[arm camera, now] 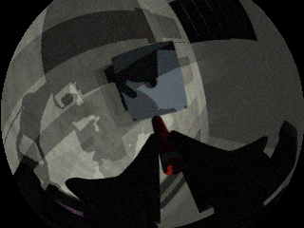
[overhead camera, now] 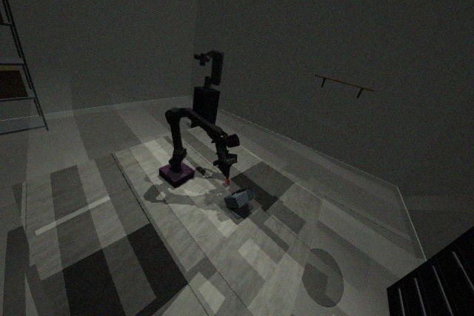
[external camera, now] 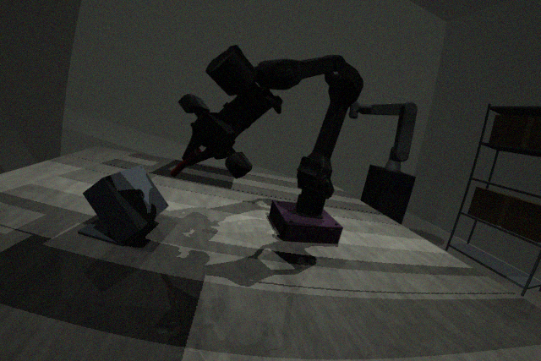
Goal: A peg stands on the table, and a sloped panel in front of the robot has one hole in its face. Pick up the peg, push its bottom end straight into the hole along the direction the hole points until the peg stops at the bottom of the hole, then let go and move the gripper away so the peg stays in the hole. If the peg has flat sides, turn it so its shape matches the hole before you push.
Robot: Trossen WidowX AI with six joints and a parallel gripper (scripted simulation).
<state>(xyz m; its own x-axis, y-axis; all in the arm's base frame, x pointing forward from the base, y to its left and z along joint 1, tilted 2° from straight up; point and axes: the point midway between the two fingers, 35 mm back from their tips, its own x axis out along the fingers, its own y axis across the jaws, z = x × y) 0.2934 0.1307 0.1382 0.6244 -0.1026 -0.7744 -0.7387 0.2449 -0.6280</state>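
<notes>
The sloped panel lies 90 mm below my gripper tip, 90 mm ahead of it and 30 mm to the left of it. Round my gripper tip: peg 10 mm behind, 10 mm above.
</notes>
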